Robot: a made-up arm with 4 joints.
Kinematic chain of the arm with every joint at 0, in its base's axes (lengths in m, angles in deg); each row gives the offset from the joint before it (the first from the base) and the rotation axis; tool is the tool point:
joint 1: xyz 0 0 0.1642 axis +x
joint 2: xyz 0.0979 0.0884 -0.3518 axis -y
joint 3: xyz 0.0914 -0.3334 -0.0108 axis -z
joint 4: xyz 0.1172 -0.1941 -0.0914 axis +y
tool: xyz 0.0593 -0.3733 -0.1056
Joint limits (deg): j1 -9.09..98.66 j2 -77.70..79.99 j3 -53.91..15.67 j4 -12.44..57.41
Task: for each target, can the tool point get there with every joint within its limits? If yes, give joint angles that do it. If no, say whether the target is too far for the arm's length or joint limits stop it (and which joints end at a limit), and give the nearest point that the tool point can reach.
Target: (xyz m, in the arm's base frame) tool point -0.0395 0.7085 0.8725
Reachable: no: joint limits stop it (at a limit: joint 1, joint 2, joint 3, joint 4) | nearest point 0.0517 1.0952 -0.0932 | short by 1.044 m
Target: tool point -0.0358 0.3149 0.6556
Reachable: no: joint limits stop it (at a limit: joint 1, joint 2, joint 3, joint 4) | nearest point 0.4034 -0.3713 0.4981 | short by 0.830 m
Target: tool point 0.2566 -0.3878 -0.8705
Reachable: yes | joints 12.29 -52.86 -39.05 19.80
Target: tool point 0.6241 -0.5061 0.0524
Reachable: yes | joints 15.40 55.58 -47.96 16.28
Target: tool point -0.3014 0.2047 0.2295
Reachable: no: joint limits stop it (at a limit: joint 1, joint 2, joint 3, joint 4) | nearest point -0.1072 0.5096 -0.5751 | short by 0.882 m
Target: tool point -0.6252 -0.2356 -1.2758
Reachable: no: too far | nearest point -0.0434 -0.1726 -0.8905 | short by 0.701 m
